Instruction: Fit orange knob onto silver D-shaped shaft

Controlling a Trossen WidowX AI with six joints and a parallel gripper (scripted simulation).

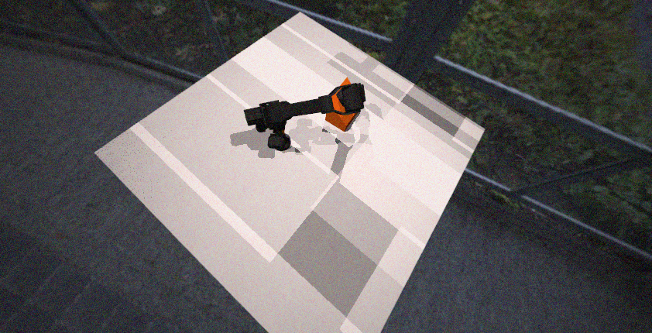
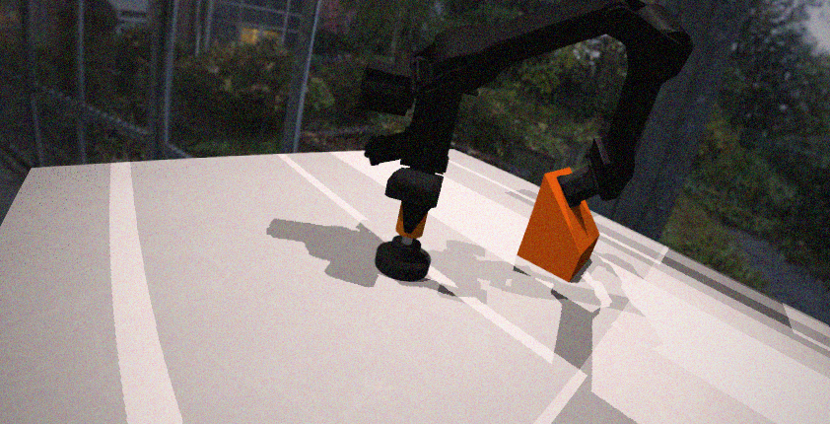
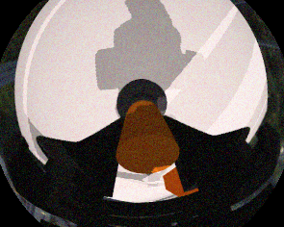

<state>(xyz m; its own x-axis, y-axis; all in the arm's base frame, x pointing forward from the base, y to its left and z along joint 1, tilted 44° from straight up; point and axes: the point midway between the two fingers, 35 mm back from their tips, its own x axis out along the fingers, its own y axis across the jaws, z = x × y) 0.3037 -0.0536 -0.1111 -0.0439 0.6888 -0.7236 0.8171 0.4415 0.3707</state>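
My gripper tip is 40 mm below the orange knob. Also, from my gripper tip: pedestal (40 mm below).
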